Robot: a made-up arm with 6 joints. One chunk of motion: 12 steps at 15 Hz.
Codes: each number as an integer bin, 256 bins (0 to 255) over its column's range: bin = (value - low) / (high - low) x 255, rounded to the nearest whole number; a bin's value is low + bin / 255 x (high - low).
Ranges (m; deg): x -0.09..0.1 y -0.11..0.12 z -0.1..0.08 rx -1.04..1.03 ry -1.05..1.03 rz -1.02..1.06
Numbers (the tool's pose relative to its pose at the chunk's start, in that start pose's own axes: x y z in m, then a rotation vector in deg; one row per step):
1: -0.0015 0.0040 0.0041 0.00 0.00 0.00
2: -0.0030 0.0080 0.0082 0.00 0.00 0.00
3: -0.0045 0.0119 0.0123 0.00 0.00 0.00
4: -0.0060 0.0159 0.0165 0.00 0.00 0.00
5: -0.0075 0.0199 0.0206 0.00 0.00 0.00
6: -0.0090 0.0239 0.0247 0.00 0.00 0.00
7: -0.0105 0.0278 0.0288 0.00 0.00 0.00
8: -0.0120 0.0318 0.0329 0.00 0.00 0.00
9: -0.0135 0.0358 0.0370 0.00 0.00 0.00
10: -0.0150 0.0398 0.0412 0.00 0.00 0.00
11: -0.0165 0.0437 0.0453 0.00 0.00 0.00
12: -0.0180 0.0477 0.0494 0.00 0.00 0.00
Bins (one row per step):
1: 119 126 147 128 129 125
2: 117 131 153 128 129 125
3: 115 135 159 128 129 125
4: 113 140 165 128 129 125
5: 111 144 171 128 129 125
6: 109 148 177 128 129 125
7: 107 153 182 128 129 125
8: 105 157 188 128 129 125
9: 103 162 194 128 129 125
10: 101 166 200 128 129 125
11: 99 170 206 128 129 125
12: 97 175 212 128 129 125

